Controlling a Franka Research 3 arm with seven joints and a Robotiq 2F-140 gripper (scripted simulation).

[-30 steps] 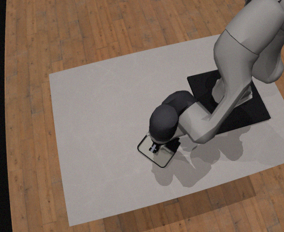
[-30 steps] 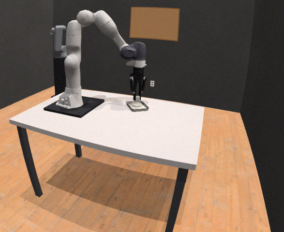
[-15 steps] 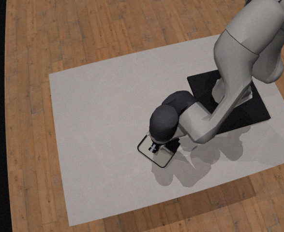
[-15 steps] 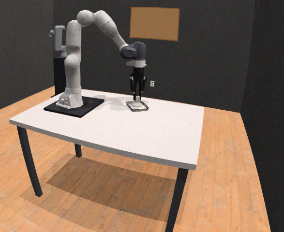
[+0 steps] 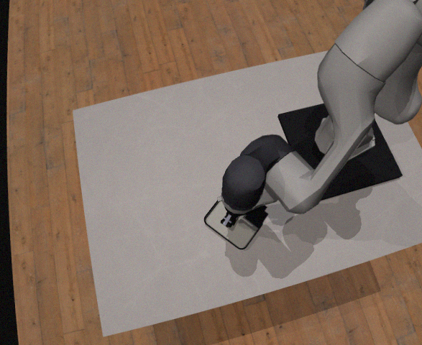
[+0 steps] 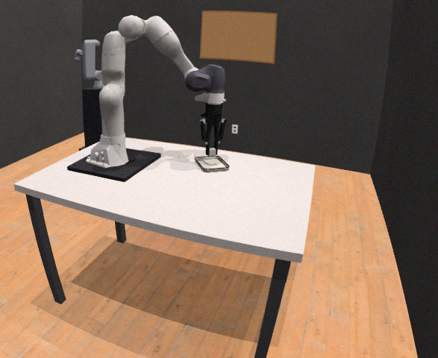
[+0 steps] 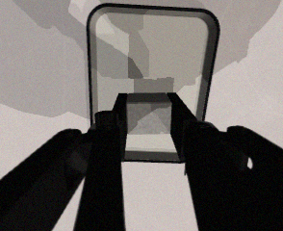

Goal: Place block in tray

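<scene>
Right now my hand is 8 cm above the white tray. Also, from my hand: grey block: 2 cm below.
</scene>
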